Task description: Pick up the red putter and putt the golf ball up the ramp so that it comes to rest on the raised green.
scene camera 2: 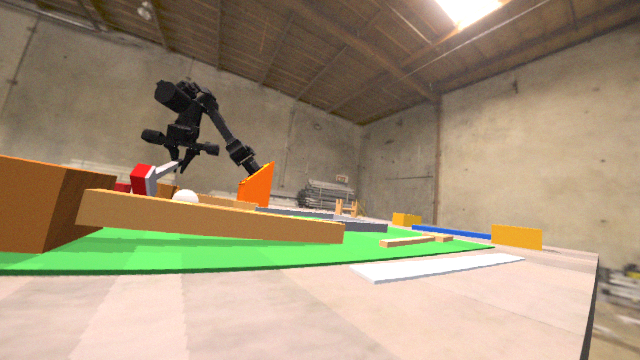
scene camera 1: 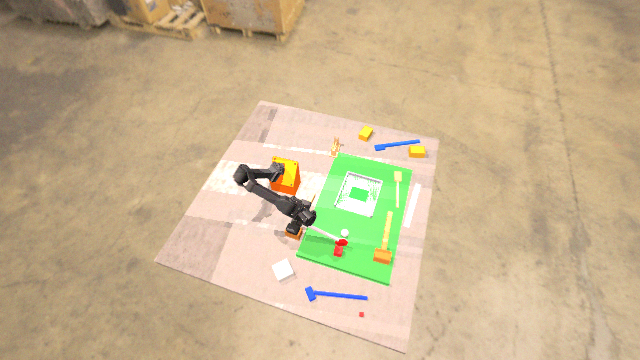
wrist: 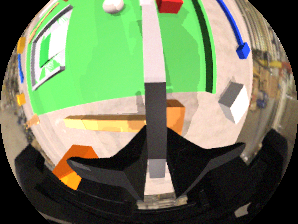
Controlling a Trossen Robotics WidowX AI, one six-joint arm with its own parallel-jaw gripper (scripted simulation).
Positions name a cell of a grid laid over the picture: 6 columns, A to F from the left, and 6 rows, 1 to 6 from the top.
My gripper (scene camera 2: B3) holds a red putter. Further things: a white bar (scene camera 2: D5), a white block (wrist: E3), an orange-brown mallet (scene camera 2: A4) and a green mat (scene camera 1: D4).
My gripper is seen too in the wrist view (wrist: D4). The green mat shows as well in the wrist view (wrist: C2). Scene camera 2 misses the white block, which is hidden by the orange-brown mallet.
